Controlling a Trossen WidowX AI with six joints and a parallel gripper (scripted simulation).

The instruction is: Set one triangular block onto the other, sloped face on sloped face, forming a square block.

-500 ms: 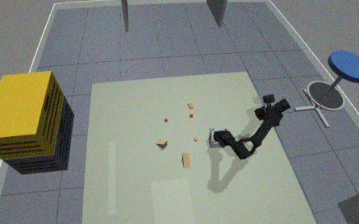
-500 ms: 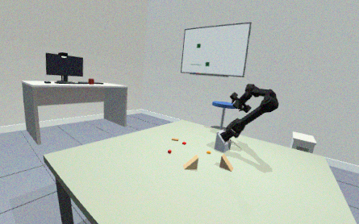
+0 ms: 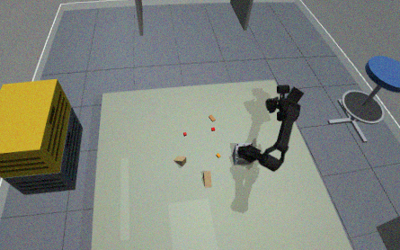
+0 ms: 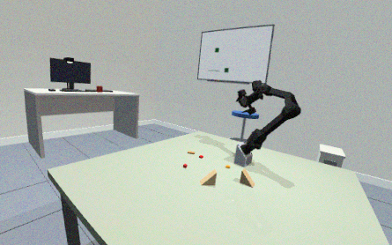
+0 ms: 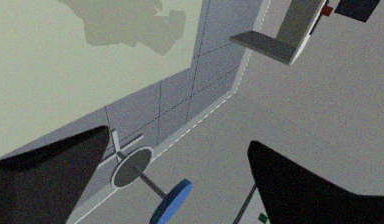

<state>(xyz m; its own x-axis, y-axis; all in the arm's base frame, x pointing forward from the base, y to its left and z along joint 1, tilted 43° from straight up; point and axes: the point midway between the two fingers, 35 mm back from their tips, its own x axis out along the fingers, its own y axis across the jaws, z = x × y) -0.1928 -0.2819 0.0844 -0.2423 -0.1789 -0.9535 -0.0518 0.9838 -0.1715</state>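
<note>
The tan wooden triangular block is 55 cm ahead of my gripper tip, 31 cm below it and 18 cm to the left of it. The rest, counted from my gripper tip: red cube (52 cm ahead, 32 cm below, 2 cm to the right); then orange cube (33 cm below, 33 cm ahead, 14 cm to the left).
</note>
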